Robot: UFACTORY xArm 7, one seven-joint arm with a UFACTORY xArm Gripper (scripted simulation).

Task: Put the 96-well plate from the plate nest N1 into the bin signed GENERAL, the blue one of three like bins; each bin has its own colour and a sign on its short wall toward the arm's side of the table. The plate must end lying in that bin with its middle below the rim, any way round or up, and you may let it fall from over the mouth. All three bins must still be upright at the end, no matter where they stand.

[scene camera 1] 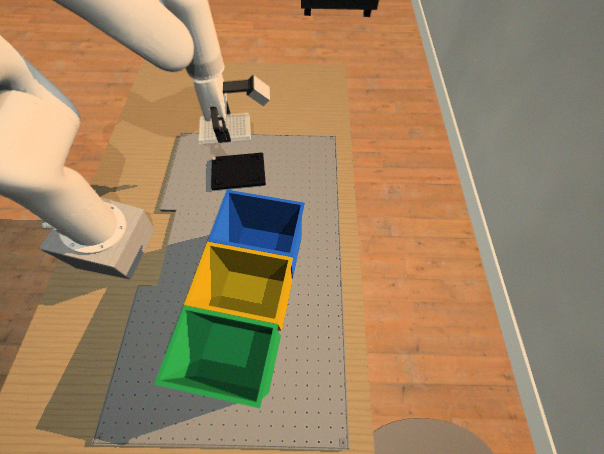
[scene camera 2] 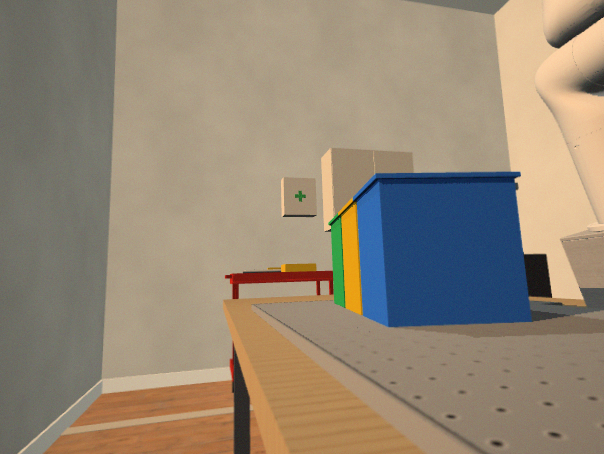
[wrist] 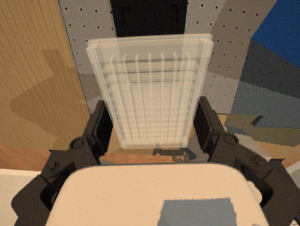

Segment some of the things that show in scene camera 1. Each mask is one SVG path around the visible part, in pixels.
My gripper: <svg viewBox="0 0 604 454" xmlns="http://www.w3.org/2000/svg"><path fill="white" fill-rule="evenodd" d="M224 63L221 71L211 77L199 78L187 72L193 78L204 118L207 122L212 120L213 130L219 143L231 142L228 128L225 125L227 114L231 114L225 93L246 92L247 96L263 107L270 101L269 86L254 75L248 80L224 82L221 74L224 70Z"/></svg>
A 96-well plate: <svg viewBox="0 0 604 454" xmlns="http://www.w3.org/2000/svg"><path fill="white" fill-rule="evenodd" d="M201 116L199 122L199 145L220 144L214 133L212 120L207 122L204 116ZM248 113L227 114L225 124L226 128L228 128L231 142L223 143L251 141L250 115Z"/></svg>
A blue bin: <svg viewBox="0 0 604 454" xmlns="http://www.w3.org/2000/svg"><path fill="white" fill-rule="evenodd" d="M226 190L208 242L293 257L291 265L291 277L293 278L302 238L302 214L305 203Z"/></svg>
A green bin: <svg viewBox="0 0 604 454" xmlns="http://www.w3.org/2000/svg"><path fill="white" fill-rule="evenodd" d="M184 305L154 385L260 408L262 398L269 393L281 337L277 331L278 324Z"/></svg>
